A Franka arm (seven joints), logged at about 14 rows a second.
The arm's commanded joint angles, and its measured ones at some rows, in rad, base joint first. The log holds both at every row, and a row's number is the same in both.
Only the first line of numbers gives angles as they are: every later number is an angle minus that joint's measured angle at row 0.
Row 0, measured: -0.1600 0.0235 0.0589 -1.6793 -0.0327 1.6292 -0.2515
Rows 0 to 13, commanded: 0.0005 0.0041 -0.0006 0.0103 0.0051 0.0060 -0.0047; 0.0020 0.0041 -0.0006 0.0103 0.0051 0.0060 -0.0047; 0.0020 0.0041 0.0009 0.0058 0.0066 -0.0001 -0.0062; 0.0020 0.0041 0.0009 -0.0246 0.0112 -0.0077 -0.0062; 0.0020 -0.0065 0.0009 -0.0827 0.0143 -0.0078 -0.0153; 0.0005 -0.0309 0.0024 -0.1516 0.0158 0.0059 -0.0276; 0.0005 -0.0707 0.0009 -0.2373 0.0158 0.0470 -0.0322; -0.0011 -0.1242 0.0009 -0.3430 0.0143 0.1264 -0.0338; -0.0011 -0.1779 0.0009 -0.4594 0.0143 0.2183 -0.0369; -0.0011 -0.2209 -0.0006 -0.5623 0.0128 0.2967 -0.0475; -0.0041 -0.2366 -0.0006 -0.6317 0.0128 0.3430 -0.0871; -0.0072 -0.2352 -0.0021 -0.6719 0.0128 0.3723 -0.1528; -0.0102 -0.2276 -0.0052 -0.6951 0.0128 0.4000 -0.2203; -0.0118 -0.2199 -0.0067 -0.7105 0.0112 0.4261 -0.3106
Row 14, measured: -0.0022 -0.1798 -0.0018 -0.6400 0.0047 0.3693 -0.1732
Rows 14 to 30, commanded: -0.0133 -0.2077 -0.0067 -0.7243 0.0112 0.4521 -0.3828; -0.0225 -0.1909 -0.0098 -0.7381 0.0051 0.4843 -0.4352; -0.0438 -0.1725 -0.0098 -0.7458 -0.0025 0.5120 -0.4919; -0.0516 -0.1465 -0.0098 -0.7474 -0.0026 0.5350 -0.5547; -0.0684 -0.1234 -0.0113 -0.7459 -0.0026 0.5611 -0.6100; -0.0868 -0.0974 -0.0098 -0.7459 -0.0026 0.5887 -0.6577; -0.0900 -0.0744 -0.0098 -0.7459 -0.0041 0.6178 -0.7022; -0.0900 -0.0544 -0.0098 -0.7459 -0.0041 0.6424 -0.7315; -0.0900 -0.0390 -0.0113 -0.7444 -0.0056 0.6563 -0.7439; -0.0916 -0.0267 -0.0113 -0.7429 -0.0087 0.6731 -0.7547; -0.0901 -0.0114 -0.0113 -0.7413 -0.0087 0.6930 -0.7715; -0.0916 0.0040 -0.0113 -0.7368 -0.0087 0.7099 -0.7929; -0.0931 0.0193 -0.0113 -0.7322 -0.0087 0.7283 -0.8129; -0.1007 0.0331 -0.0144 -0.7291 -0.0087 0.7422 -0.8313; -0.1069 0.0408 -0.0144 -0.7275 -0.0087 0.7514 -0.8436; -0.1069 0.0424 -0.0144 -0.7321 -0.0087 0.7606 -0.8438; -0.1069 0.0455 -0.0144 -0.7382 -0.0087 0.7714 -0.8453
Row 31, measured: -0.0940 0.0290 -0.0156 -0.7456 -0.0012 0.7496 -0.8164
